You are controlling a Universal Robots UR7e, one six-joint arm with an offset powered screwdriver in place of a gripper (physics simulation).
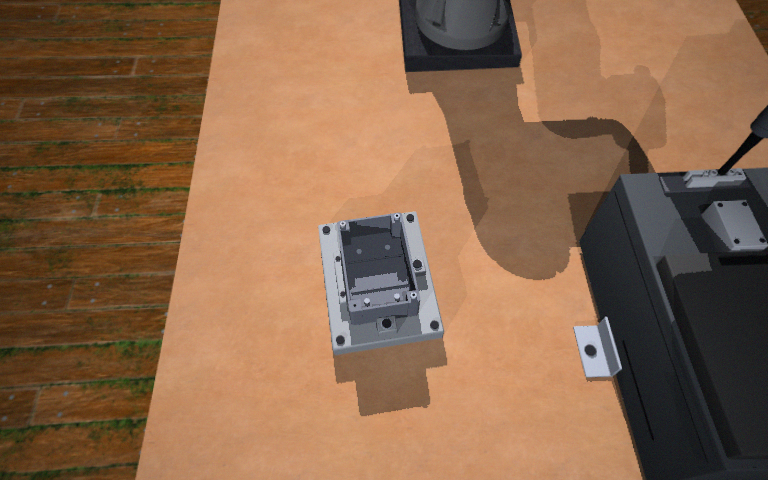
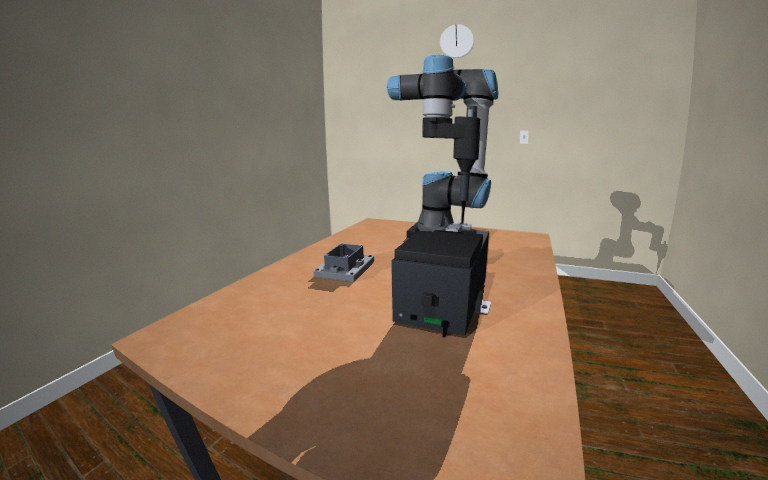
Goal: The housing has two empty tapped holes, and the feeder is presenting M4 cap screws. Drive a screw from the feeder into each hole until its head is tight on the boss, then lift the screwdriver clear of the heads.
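Observation:
The grey housing (image 1: 378,311) (image 2: 343,258) sits open side up on a light grey plate (image 1: 425,333) (image 2: 362,270). Bright screw heads show at its far left corner (image 1: 342,225), far right corner (image 1: 396,216) and near right corner (image 1: 413,295). A small dark hole (image 1: 354,305) shows at its near left corner. The dark feeder (image 1: 637,294) (image 2: 433,283) stands to the right. My screwdriver (image 1: 722,171) (image 2: 462,223) points down, its bit tip at the light pick-up block (image 1: 699,180) at the feeder's back end. Whether a screw is on the bit cannot be seen.
The robot base (image 1: 461,63) stands at the back of the table (image 1: 254,169) (image 2: 271,316). A light bracket (image 1: 589,365) is by the feeder's left side; another (image 2: 485,307) shows at its right. A light sloped block (image 1: 739,223) sits on the feeder, in front of the bit.

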